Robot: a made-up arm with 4 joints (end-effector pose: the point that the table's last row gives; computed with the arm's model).
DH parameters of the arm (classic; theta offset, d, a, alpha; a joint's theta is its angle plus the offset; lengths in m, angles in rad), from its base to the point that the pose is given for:
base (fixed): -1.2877 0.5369 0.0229 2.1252
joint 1: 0 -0.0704 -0.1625 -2.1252
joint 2: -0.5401 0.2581 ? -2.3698
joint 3: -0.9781 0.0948 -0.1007 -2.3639
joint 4: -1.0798 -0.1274 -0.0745 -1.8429
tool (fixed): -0.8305 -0.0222 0 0
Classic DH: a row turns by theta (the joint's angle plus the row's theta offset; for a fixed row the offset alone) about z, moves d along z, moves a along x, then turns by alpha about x.
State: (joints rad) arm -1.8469 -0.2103 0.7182 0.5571
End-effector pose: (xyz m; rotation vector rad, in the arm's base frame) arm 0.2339 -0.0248 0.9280 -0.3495 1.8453 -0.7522
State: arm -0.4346 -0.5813 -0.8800 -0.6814
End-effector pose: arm 0.0687 0.2219 0.7262 -0.9165 1.3080 -1.5280
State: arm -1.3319 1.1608 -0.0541 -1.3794
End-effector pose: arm -0.0549 -0.1054 0.9522 -0.7565 1.2633 0.8785
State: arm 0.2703 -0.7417 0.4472 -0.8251
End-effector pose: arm 0.2632 0.1542 0.7706 1.1561 1.4951 -2.2332
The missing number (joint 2, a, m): -0.0367
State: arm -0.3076 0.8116 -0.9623 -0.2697
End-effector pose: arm -0.0982 0.1858 0.6775 -0.8044 -0.1754 -0.5457
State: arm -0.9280 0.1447 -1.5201 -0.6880
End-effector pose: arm -0.0558 0.0502 0.7439 -0.9203 0.2506 -0.4517
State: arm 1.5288 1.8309 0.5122 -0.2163
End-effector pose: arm 0.1215 0.3002 0.2603 -1.5711 0.3147 -1.7111
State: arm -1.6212 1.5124 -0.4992 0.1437
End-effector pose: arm -0.1051 -0.1878 0.7344 0.8590 -0.0897 0.3951
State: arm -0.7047 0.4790 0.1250 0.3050
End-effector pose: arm -0.0515 0.2374 0.8877 -0.2161 0.6447 -1.0307
